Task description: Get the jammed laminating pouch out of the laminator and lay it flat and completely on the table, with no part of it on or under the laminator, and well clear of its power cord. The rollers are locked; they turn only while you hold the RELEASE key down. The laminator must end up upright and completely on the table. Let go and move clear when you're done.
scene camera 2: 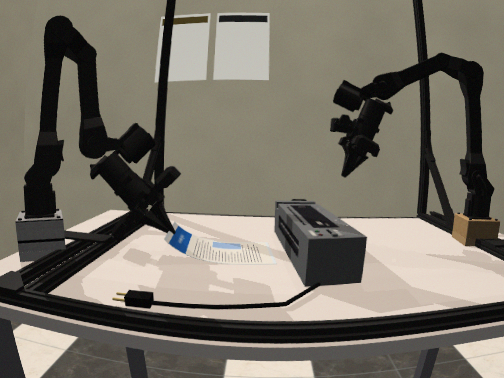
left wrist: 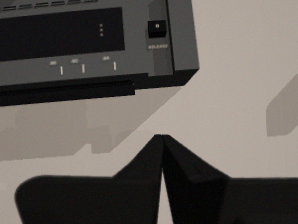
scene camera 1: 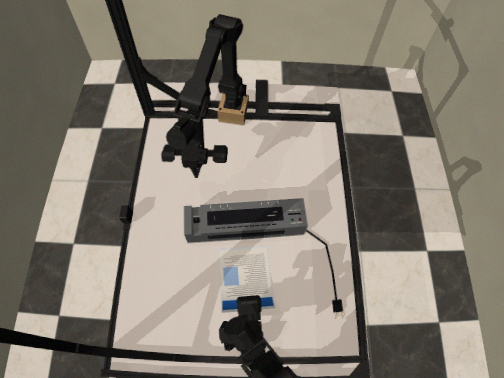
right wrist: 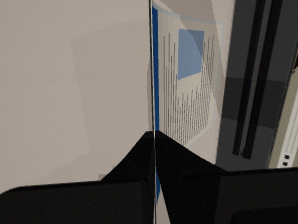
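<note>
A grey laminator is visible, as are my left gripper and my right gripper. Scene camera 1 shows my left gripper, and the left wrist view also shows my left gripper. Scene camera 1 shows my right gripper, and the right wrist view also shows my right gripper.
</note>
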